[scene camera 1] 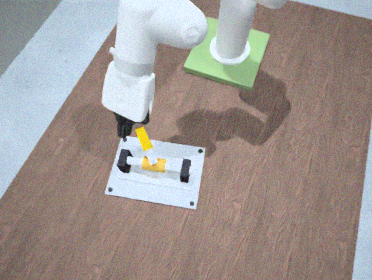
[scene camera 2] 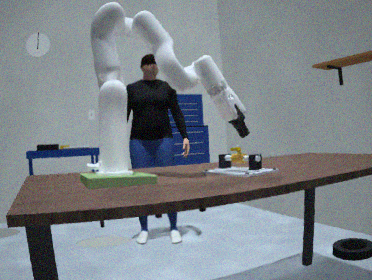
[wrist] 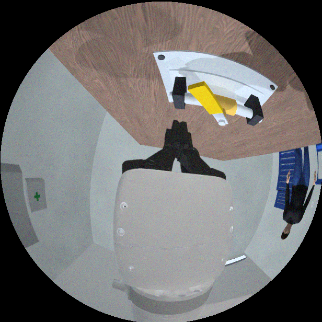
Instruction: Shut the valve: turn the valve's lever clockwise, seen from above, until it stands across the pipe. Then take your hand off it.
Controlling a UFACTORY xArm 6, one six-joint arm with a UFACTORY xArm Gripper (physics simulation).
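Note:
The valve's yellow lever [scene camera 1: 144, 138] [scene camera 2: 235, 149] [wrist: 206, 97] stands at a steep slant to the white pipe [scene camera 1: 172, 165] [wrist: 243, 110], not square across it. Its free end leans toward the pipe's left end in scene camera 1. The orange valve body [scene camera 1: 159, 165] [scene camera 2: 240, 159] [wrist: 229, 105] sits mid-pipe, between two black blocks [scene camera 1: 185, 171] [wrist: 254, 111] on a pale plate [scene camera 1: 150, 195] [wrist: 175, 64]. My gripper [scene camera 1: 122, 136] [scene camera 2: 244, 135] [wrist: 176, 128] is shut and empty. It hangs above the valve's level, apart from the lever, to its left in scene camera 1.
The wooden table [scene camera 1: 265, 200] [scene camera 2: 175, 191] carries the plate and the arm's green base [scene camera 1: 258, 55] [scene camera 2: 120, 180]. A person [scene camera 2: 151, 110] stands behind the table. A blue drawer cabinet [scene camera 2: 192, 142] is behind, and a wall shelf [scene camera 2: 345, 60] is at the right.

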